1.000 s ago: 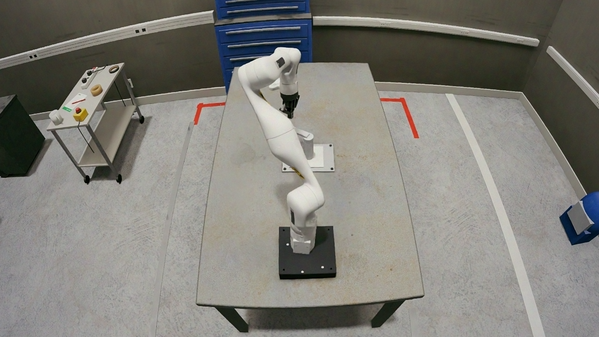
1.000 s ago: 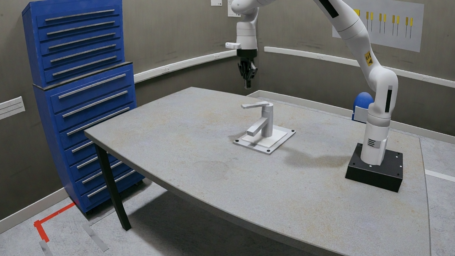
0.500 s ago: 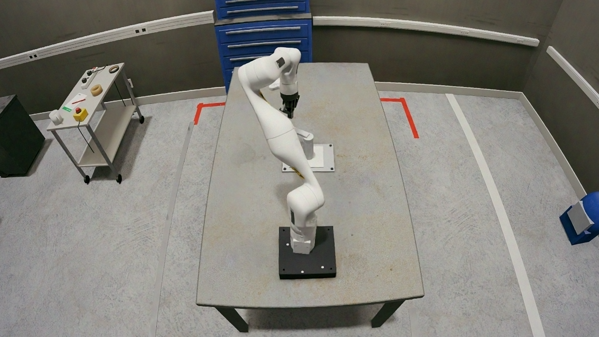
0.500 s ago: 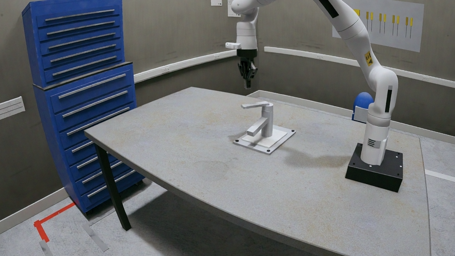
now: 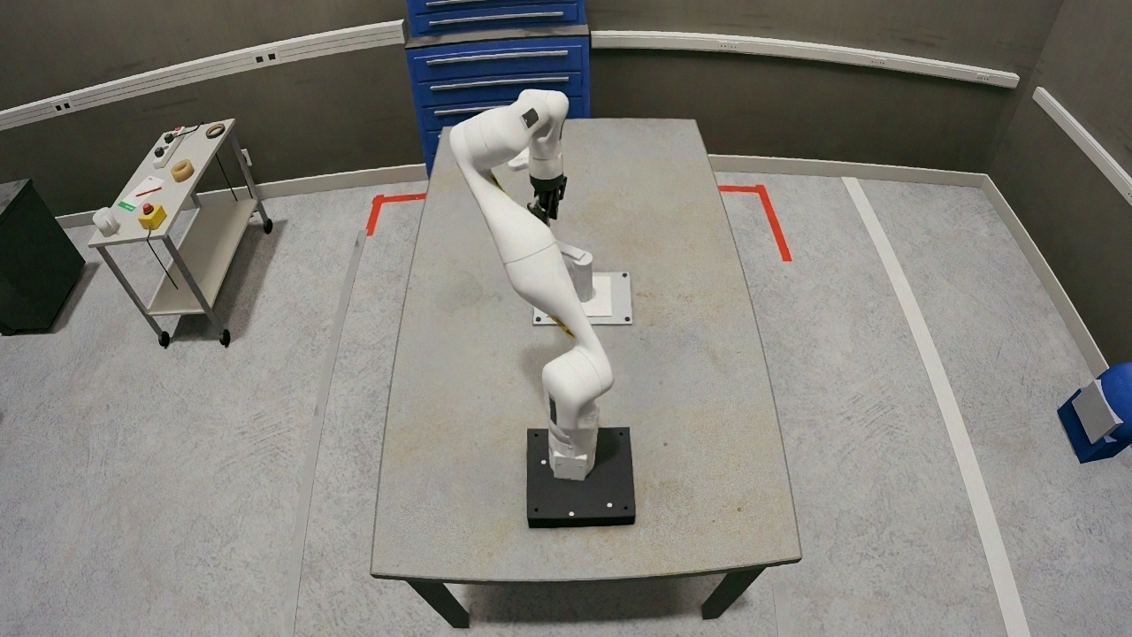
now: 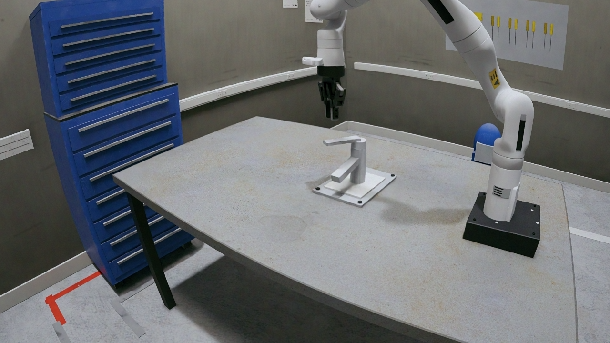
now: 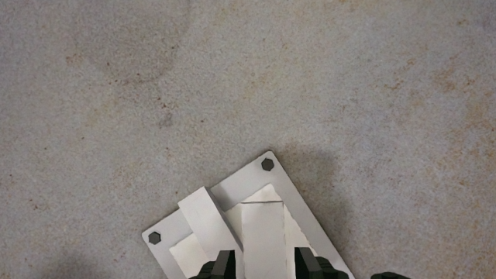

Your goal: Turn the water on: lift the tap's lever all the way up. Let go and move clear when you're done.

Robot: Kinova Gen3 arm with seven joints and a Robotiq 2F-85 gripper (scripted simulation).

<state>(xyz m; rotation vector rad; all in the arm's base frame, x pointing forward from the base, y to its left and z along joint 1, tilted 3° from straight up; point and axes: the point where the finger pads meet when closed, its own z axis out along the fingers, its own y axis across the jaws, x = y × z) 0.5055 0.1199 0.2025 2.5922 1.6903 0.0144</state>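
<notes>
The lever is 9 cm below my hand, 3 cm to the right of it and 1 cm behind it. The rest, counted from my hand: tap 14 cm below, 6 cm to the right, 2 cm behind; then plate 23 cm below, 8 cm to the right, 3 cm behind.
</notes>
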